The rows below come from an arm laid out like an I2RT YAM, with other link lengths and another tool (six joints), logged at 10 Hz.
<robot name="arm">
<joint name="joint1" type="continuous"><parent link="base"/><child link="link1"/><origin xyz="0 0 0.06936" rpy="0 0 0"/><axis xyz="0 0 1"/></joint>
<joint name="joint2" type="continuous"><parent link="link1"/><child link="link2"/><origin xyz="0.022 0.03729 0.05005" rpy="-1.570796 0 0"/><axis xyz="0 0 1"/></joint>
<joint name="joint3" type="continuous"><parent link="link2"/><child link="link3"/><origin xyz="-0.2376 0 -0.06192" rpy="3.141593 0 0"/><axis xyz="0 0 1"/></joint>
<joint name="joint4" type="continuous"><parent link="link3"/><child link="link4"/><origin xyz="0.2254 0.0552 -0.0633" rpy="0 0 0"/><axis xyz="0 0 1"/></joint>
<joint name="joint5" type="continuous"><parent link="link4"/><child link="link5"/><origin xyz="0.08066 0.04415 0.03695" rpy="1.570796 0 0"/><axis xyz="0 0 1"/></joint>
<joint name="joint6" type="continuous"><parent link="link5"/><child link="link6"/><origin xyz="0.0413 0 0.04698" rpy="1.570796 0 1.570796"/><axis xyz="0 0 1"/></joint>
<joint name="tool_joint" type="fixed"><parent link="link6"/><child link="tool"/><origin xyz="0.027 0.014 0.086" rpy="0 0.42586 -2.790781"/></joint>
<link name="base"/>
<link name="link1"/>
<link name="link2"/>
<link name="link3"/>
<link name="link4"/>
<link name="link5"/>
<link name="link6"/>
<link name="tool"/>
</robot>
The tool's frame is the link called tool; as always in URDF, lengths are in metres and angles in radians. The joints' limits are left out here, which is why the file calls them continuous.
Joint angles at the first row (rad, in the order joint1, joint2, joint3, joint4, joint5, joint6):
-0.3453, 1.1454, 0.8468, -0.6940, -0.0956, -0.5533
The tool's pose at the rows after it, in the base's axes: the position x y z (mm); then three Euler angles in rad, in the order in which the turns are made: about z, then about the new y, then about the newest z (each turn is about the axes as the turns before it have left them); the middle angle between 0 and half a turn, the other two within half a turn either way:
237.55 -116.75 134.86 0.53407 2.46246 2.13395
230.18 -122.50 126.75 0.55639 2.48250 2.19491
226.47 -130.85 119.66 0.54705 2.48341 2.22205
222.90 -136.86 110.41 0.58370 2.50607 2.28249
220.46 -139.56 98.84 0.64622 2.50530 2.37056
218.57 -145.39 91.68 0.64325 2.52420 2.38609
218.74 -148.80 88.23 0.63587 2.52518 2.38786
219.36 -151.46 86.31 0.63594 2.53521 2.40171
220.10 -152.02 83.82 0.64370 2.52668 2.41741
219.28 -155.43 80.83 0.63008 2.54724 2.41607
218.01 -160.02 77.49 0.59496 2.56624 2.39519
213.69 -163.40 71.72 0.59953 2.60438 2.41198
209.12 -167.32 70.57 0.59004 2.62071 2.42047
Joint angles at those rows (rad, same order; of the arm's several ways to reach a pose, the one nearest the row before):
-0.4061, 1.1426, 0.8118, -0.6910, -0.1177, -0.5707
-0.4426, 1.1625, 0.8082, -0.7109, -0.1274, -0.5778
-0.4835, 1.1828, 0.7966, -0.6942, -0.1393, -0.5829
-0.5137, 1.2258, 0.8013, -0.7013, -0.1458, -0.6007
-0.5417, 1.2734, 0.8015, -0.7026, -0.1743, -0.6096
-0.5582, 1.3026, 0.7954, -0.6838, -0.1614, -0.6159
-0.5689, 1.3179, 0.7915, -0.6662, -0.1616, -0.6179
-0.5715, 1.3390, 0.8020, -0.6657, -0.1524, -0.6121
-0.5768, 1.3511, 0.8023, -0.6587, -0.1628, -0.6082
-0.5783, 1.3670, 0.8023, -0.6487, -0.1407, -0.6048
-0.5829, 1.3776, 0.7926, -0.6242, -0.1156, -0.6002
-0.5869, 1.3991, 0.7884, -0.6218, -0.0836, -0.6059
-0.6022, 1.4037, 0.7889, -0.6279, -0.0703, -0.6089

